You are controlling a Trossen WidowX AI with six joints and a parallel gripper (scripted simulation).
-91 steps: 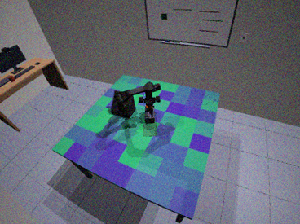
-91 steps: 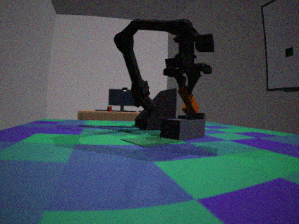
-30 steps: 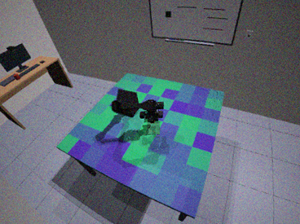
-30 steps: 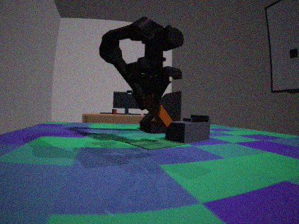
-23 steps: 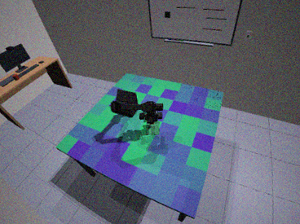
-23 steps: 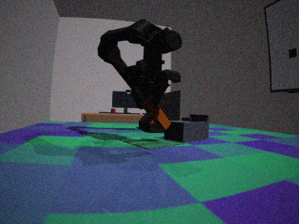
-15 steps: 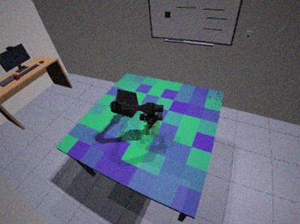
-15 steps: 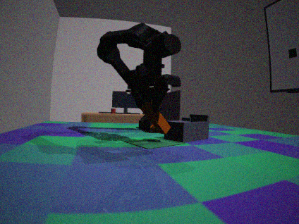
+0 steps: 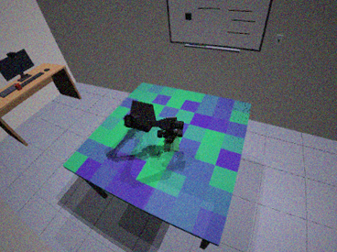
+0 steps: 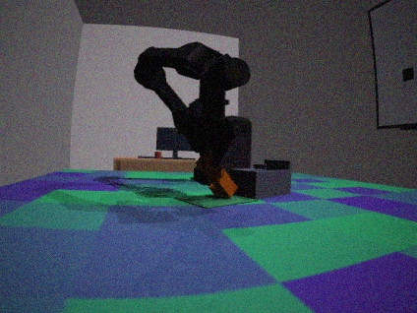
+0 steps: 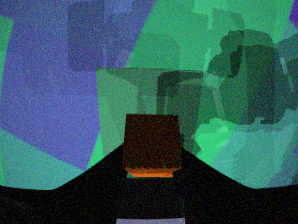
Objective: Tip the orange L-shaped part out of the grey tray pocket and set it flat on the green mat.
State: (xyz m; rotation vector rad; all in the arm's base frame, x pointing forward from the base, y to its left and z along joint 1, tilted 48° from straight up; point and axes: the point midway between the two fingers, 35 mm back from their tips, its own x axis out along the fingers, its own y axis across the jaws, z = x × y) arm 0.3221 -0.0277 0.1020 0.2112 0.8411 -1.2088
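The orange L-shaped part lies 30 mm behind my gripper tip, 20 mm to the left of it and 30 mm below it. Round my gripper tip: green mat 10 mm behind, 20 mm to the left, 90 mm below.
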